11 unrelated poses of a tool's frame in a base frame.
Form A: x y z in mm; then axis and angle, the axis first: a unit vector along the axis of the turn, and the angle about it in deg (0 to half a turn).
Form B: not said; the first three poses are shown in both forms.
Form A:
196 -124 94 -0.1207 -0.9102 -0.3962 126.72
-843 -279 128 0.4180 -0.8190 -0.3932 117.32
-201 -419 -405 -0.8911 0.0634 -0.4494 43.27
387 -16 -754 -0.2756 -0.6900 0.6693 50.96
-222 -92 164 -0.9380 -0.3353 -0.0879 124.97
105 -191 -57 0.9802 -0.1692 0.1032 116.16
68 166 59 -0.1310 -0.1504 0.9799 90.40
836 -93 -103 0.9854 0.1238 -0.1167 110.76
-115 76 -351 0.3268 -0.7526 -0.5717 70.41
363 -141 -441 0.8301 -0.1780 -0.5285 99.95
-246 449 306 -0.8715 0.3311 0.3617 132.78
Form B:
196 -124 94 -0.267 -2.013 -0.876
-843 -279 128 0.856 -1.677 -0.805
-201 -419 -405 -0.673 0.048 -0.339
387 -16 -754 -0.245 -0.614 0.595
-222 -92 164 -2.046 -0.731 -0.192
105 -191 -57 1.987 -0.343 0.209
68 166 59 -0.207 -0.237 1.546
836 -93 -103 1.905 0.239 -0.226
-115 76 -351 0.402 -0.925 -0.703
363 -141 -441 1.448 -0.311 -0.922
-246 449 306 -2.020 0.767 0.838

